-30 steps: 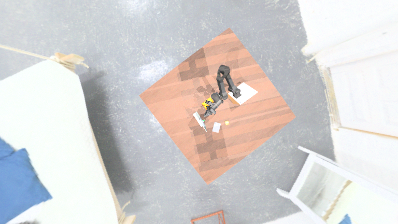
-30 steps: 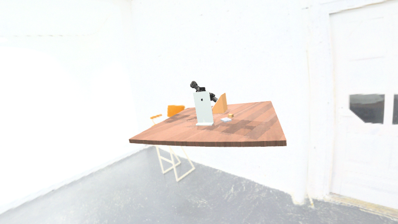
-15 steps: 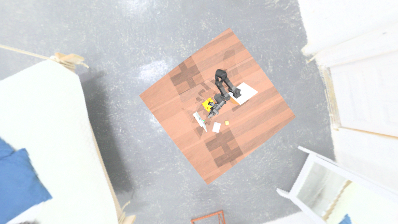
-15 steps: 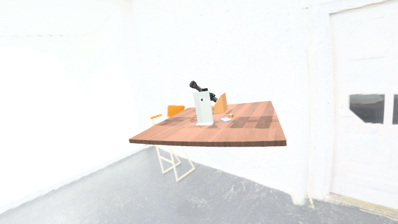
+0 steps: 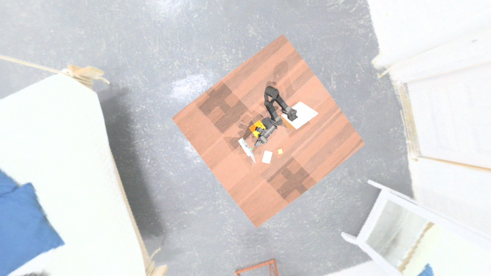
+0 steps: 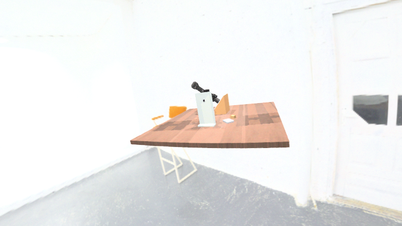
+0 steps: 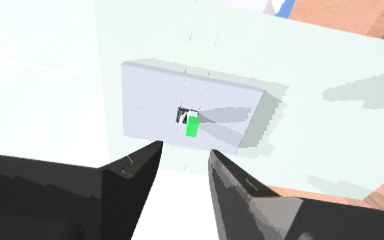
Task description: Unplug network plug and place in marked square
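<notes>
Right now my gripper tip is 40 mm short of the plug. Round my gripper tip: upright grey panel 60 mm ahead, 90 mm below; yellow marked square 110 mm behind, 70 mm to the right, 240 mm below.
</notes>
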